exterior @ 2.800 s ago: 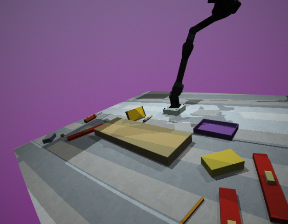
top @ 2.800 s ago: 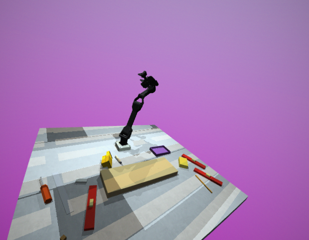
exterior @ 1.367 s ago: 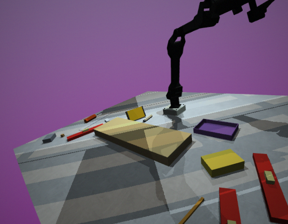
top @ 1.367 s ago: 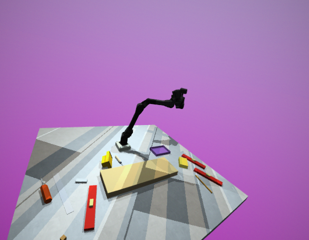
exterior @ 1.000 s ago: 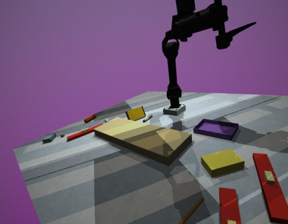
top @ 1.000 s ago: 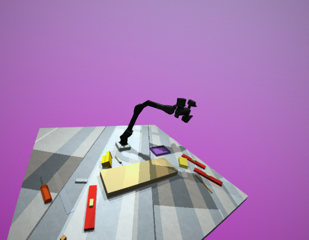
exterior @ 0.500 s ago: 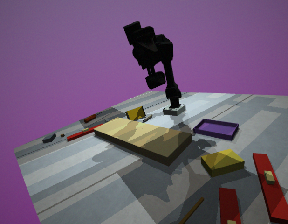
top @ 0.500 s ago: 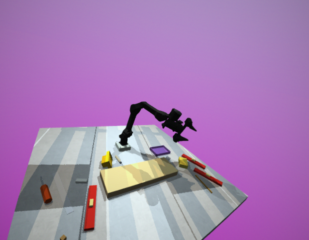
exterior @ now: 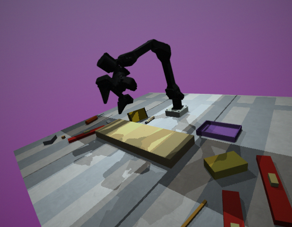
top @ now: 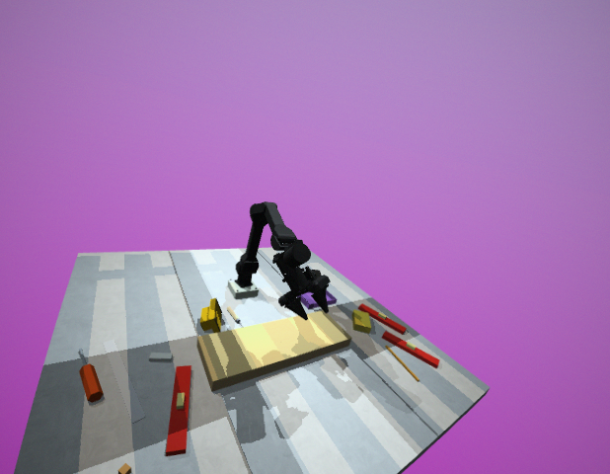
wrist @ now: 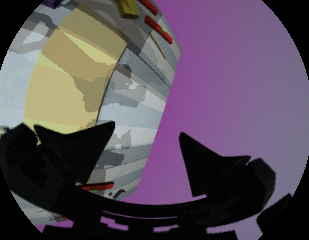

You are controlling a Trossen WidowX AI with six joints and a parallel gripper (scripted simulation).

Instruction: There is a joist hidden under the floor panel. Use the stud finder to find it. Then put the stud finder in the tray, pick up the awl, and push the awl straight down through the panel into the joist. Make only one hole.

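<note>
Right now my gripper tip is 33 cm past the yellow stud finder, 18 cm to the left of it and 18 cm above it. From my gripper tip the other things lie so: pencil: 34 cm to the left, 20 cm below, 20 cm ahead; then yellow block: 40 cm to the left, 19 cm below, 3 cm behind; then awl: 31 cm behind, 20 cm below, 6 cm to the right.
</note>
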